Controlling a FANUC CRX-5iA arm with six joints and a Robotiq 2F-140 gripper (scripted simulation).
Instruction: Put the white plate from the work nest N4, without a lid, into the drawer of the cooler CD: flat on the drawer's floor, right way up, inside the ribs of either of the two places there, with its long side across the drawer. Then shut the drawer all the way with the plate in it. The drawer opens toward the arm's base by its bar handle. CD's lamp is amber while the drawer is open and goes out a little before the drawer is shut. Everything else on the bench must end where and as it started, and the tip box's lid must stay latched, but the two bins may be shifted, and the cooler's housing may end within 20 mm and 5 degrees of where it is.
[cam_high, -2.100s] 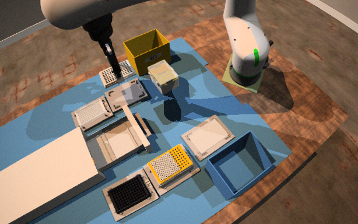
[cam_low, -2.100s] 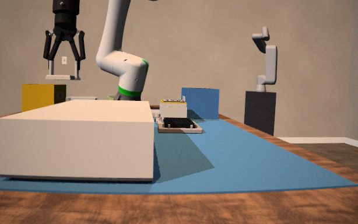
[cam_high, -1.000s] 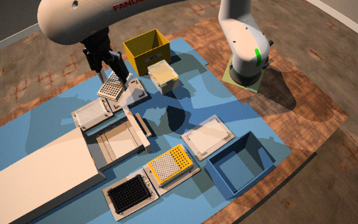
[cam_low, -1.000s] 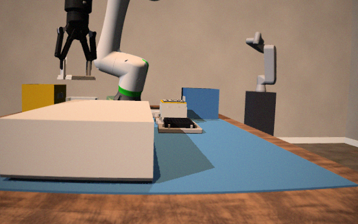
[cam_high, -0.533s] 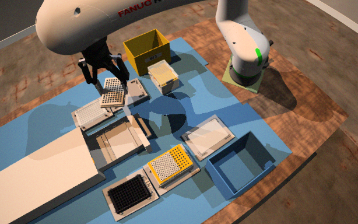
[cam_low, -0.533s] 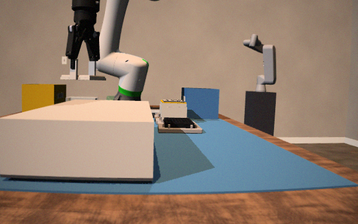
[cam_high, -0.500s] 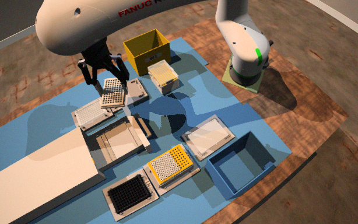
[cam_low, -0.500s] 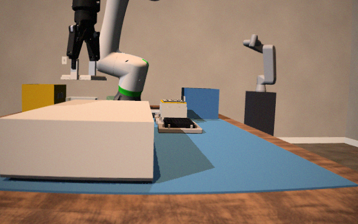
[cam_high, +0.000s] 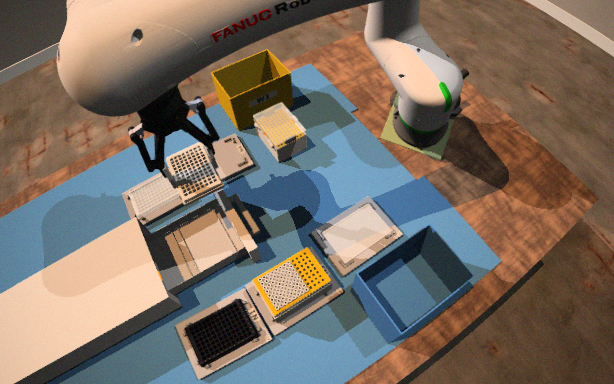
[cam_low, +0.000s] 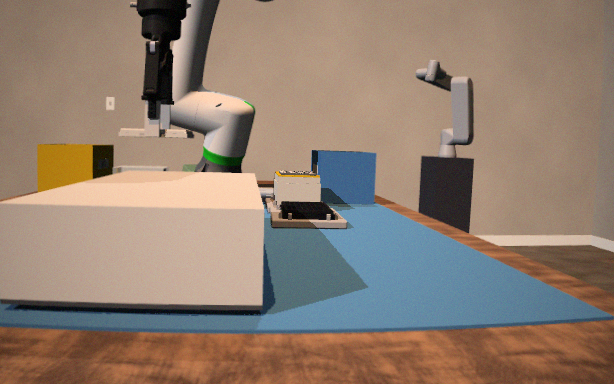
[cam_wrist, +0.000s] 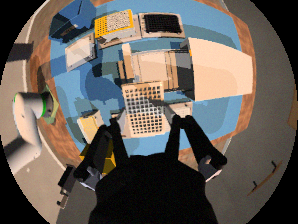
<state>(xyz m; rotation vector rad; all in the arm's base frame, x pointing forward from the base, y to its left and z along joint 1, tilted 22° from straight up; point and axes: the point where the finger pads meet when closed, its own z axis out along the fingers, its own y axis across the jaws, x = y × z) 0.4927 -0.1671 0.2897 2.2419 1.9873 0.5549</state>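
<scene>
The drawer lies 90 mm ahead of my hand, 80 mm to the left of it and 140 mm below it. Round my hand: white plate (20 mm below); black plate (120 mm ahead, 270 mm to the left, 150 mm below); yellow rack (60 mm behind, 270 mm to the left, 110 mm below).
</scene>
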